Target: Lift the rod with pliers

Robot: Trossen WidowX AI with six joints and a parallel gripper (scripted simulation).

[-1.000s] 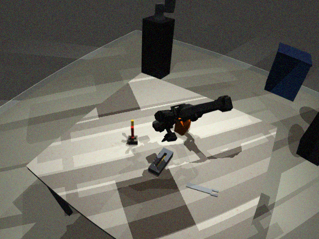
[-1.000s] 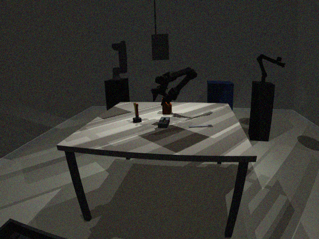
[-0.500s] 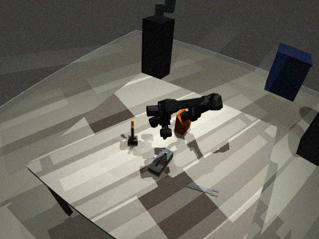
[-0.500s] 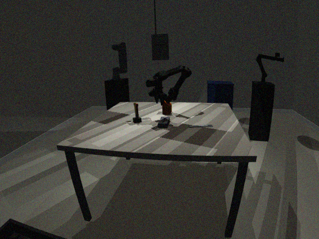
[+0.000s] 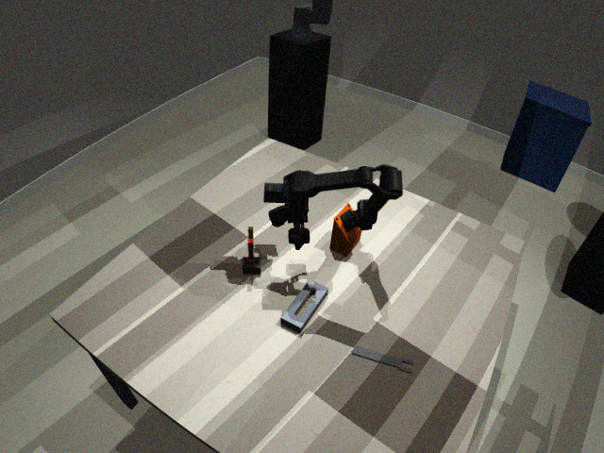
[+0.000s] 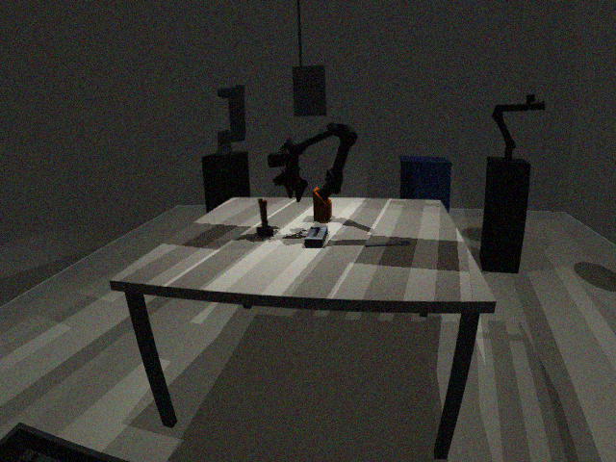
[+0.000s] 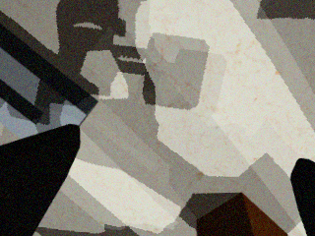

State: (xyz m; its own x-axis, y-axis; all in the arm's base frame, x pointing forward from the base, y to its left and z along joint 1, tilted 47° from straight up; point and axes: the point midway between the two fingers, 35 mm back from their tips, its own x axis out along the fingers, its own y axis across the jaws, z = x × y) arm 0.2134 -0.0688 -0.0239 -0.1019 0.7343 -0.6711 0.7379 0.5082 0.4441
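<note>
Now: gripper tip 12 cm to the left of the yellow handle, 9 cm short of it and 3 cm above it. From my gripper tip the other things lie so: thin yellow rod 13 cm to the left, 13 cm below, 11 cm ahead; grey channel block 14 cm to the left, 12 cm below, 11 cm ahead; dark holster 13 cm below, 10 cm to the right, 10 cm ahead.
</note>
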